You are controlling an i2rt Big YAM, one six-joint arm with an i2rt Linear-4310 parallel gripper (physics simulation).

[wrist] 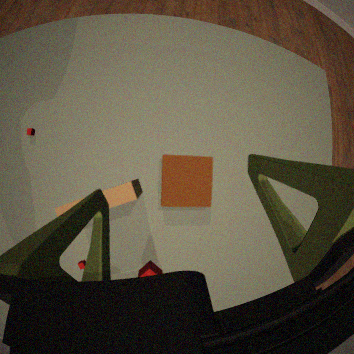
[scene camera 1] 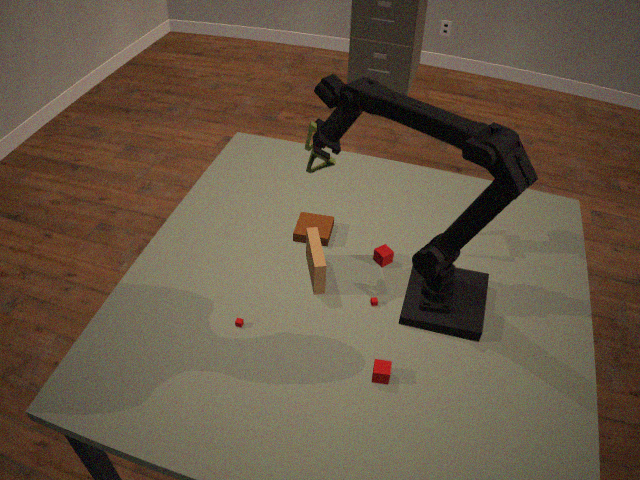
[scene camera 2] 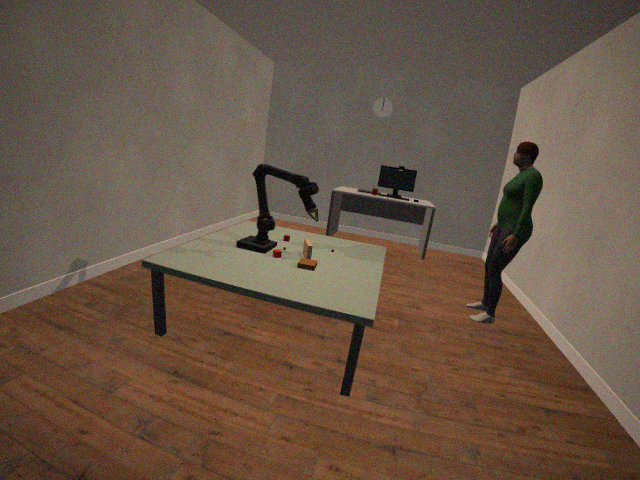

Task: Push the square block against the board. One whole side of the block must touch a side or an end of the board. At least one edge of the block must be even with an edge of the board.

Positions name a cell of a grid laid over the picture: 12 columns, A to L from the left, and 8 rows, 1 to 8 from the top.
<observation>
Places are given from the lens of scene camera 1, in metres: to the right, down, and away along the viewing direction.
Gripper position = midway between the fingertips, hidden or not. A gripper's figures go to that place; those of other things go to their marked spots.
gripper (scene camera 1: F3): -0.03, -0.21, 1.45
tan board (scene camera 1: F5): -0.01, 0.04, 1.44
</observation>
